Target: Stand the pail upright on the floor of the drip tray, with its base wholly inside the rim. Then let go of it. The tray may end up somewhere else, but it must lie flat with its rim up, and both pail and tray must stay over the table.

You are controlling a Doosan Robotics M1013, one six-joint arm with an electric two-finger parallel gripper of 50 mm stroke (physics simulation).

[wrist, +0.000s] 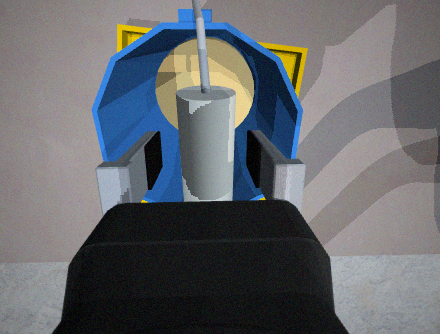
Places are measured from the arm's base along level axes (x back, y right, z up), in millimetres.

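Where they show: gripper, fingertip midpoint: (204, 148).
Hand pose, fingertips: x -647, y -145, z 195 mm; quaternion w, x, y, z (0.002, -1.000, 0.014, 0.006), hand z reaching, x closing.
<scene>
After its pixels a point has its place.
The blue pail (131, 102) @(z 62, x -723, y -128 mm) is seen from above, mouth up, with a tan round floor inside. Its grey cylindrical handle grip (207, 122) @(z 217, x -644, y -126 mm) stands out over the mouth, with a thin metal wire (202, 55) @(z 193, x -646, y -93 mm) running from its far end to the top of the view. Parts of the yellow drip tray (285, 64) @(z -54, x -537, y -93 mm) show behind and beyond the pail; the pail's base and where it meets the tray are hidden. My gripper (204, 148) @(z 195, x -647, y -145 mm) is open, its fingers on either side of the grip with a gap at each side.
A pinkish-grey table top (45, 165) @(z -59, x -900, y -228 mm) surrounds the tray, with dark shadows across its right part. Its straight near edge crosses the lower part of the view. A pale mottled surface (387, 295) lies beyond that edge. The black gripper body hides the lower middle.
</scene>
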